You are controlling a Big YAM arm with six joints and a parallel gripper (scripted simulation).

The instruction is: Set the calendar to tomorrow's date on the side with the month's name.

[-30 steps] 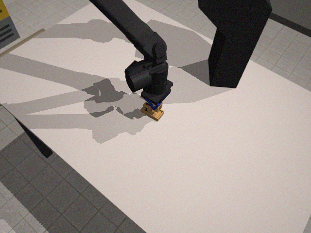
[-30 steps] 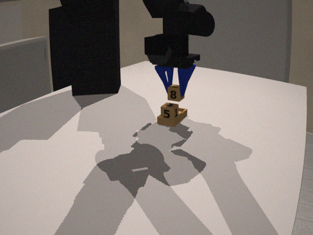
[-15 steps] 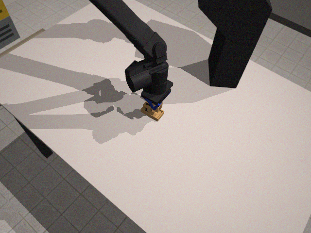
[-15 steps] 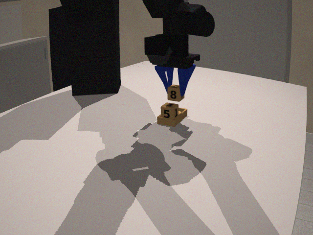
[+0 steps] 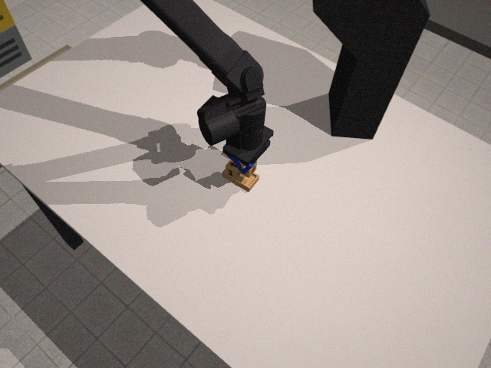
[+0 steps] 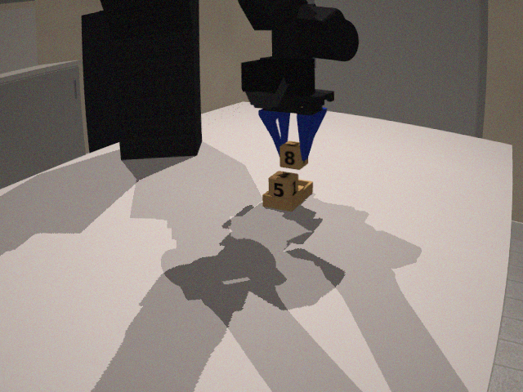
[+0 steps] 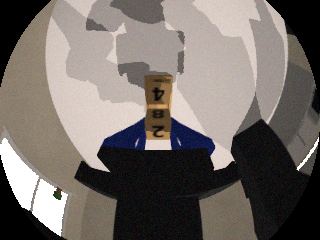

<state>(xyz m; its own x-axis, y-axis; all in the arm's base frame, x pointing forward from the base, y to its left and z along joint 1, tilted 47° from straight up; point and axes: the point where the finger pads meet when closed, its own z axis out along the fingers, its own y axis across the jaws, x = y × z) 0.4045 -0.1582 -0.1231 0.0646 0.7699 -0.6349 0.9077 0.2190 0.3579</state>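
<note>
The wooden digit cube is right at my hand. The rest, counted from my hand: wooden tray (2 cm to the right, 6 cm below).
</note>
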